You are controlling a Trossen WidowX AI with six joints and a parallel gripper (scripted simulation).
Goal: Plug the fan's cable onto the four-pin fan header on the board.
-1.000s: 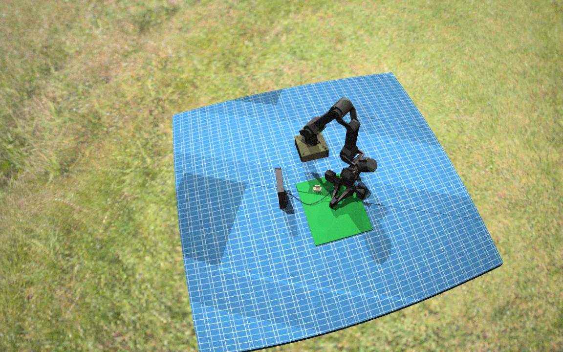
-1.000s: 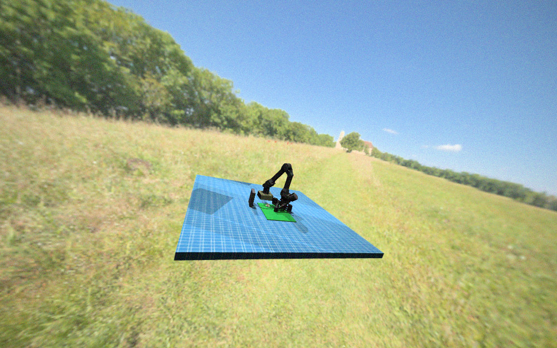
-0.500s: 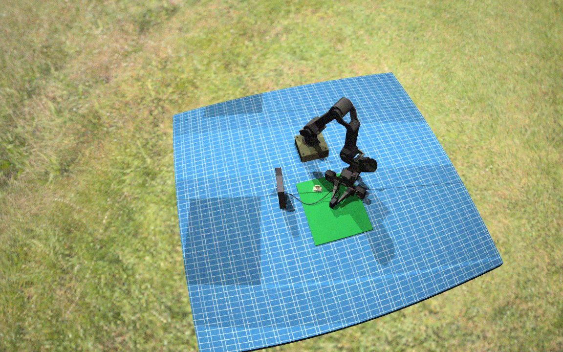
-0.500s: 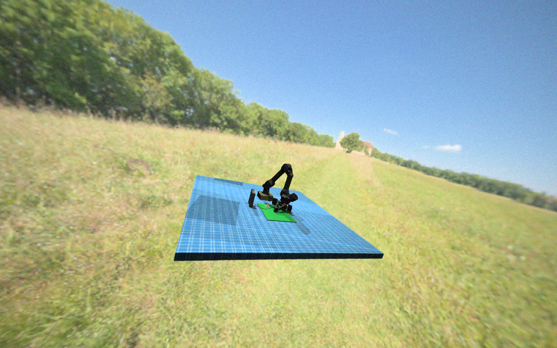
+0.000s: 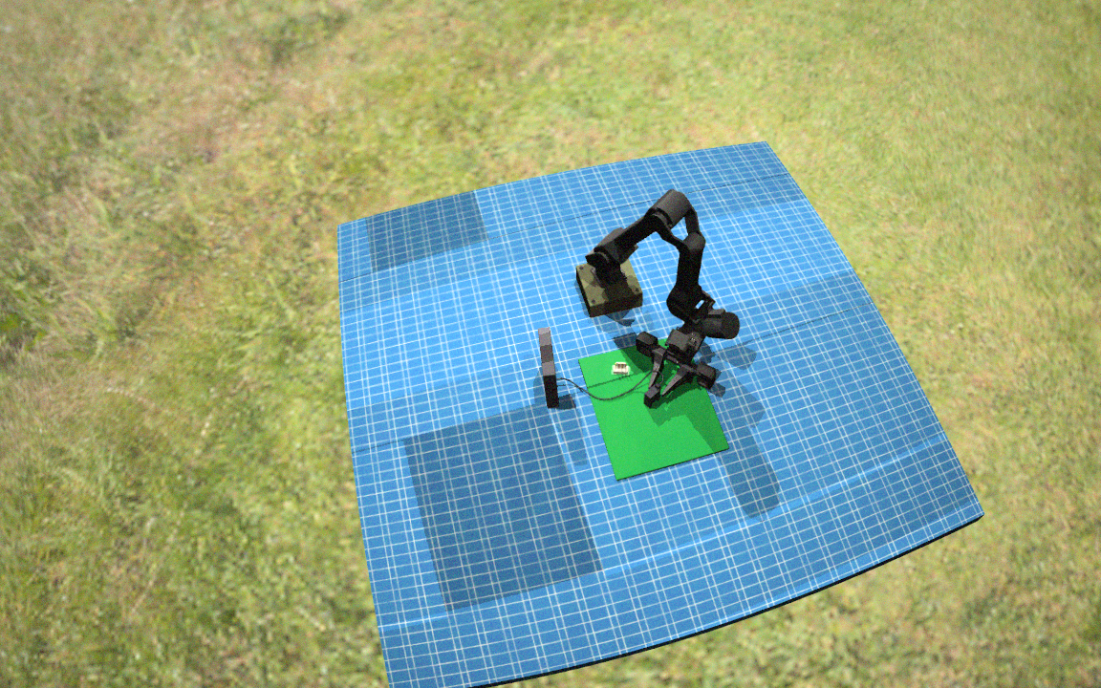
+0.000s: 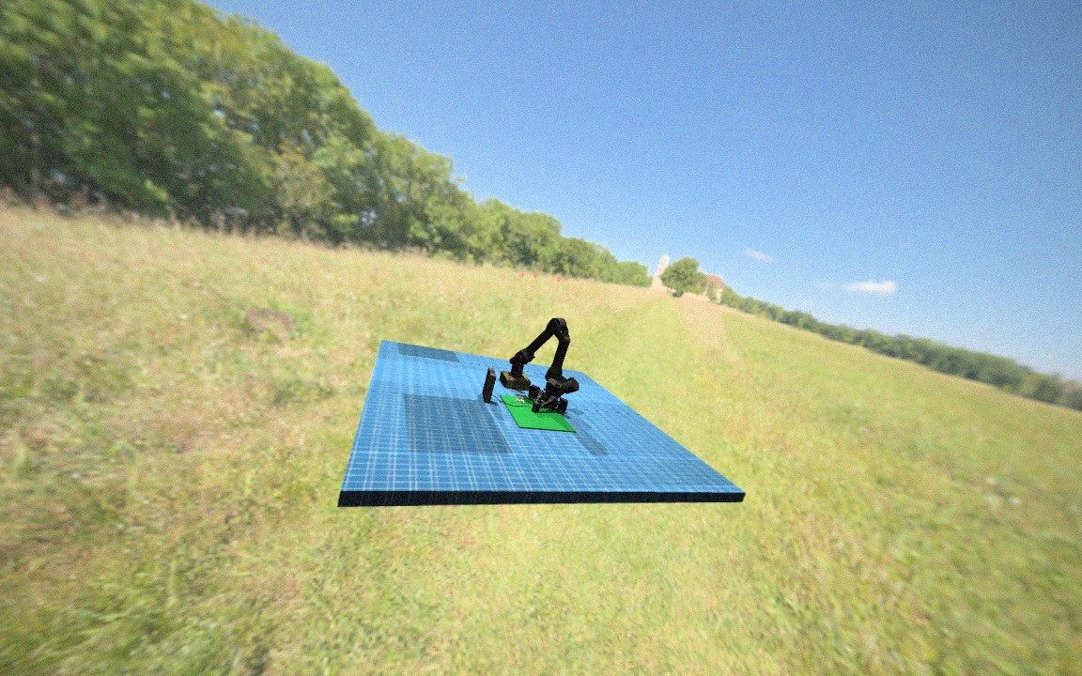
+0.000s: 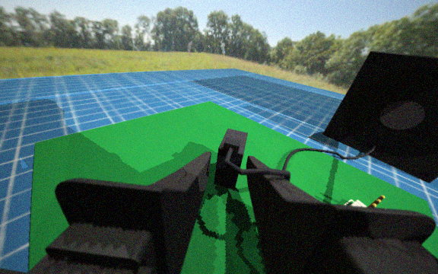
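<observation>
The black fan plug is 1 cm to the right of my gripper tip and 1 cm below it. Round my gripper tip: pale fan header: 10 cm behind, 3 cm to the right, 3 cm below; then green board: 1 cm ahead, 1 cm to the right, 4 cm below; then black fan: 13 cm behind, 17 cm to the right, 3 cm above.
</observation>
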